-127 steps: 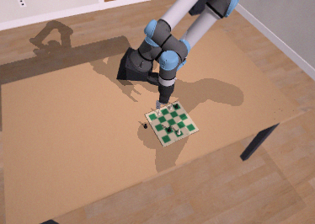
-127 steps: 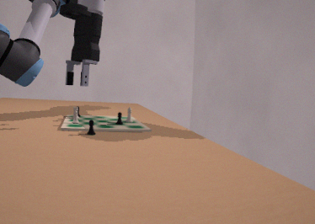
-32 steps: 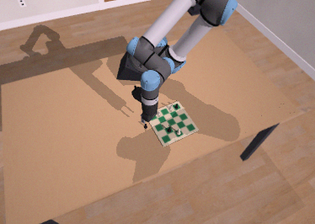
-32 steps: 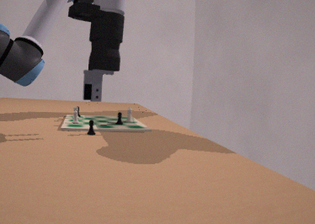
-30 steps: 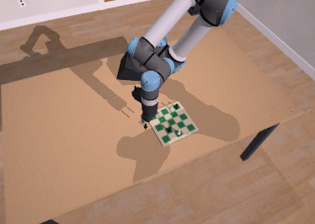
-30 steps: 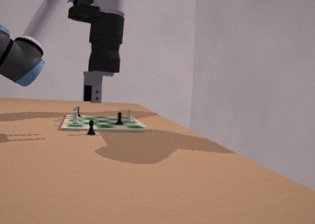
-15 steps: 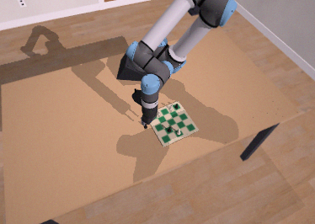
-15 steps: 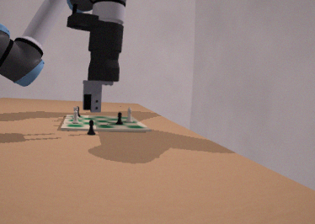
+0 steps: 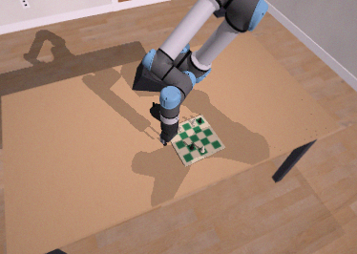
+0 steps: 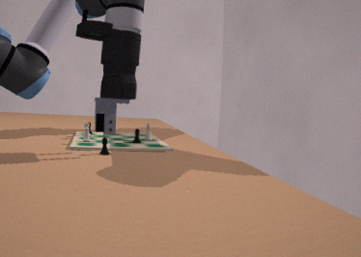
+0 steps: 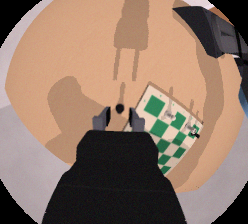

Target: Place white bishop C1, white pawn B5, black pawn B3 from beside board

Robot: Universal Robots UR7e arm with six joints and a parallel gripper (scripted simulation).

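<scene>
Right now my hand is 140 mm to the right of the chessboard, 60 mm above it and 30 mm short of it. Round my hand: white pawn (100 mm to the left, 40 mm below, 40 mm behind).
</scene>
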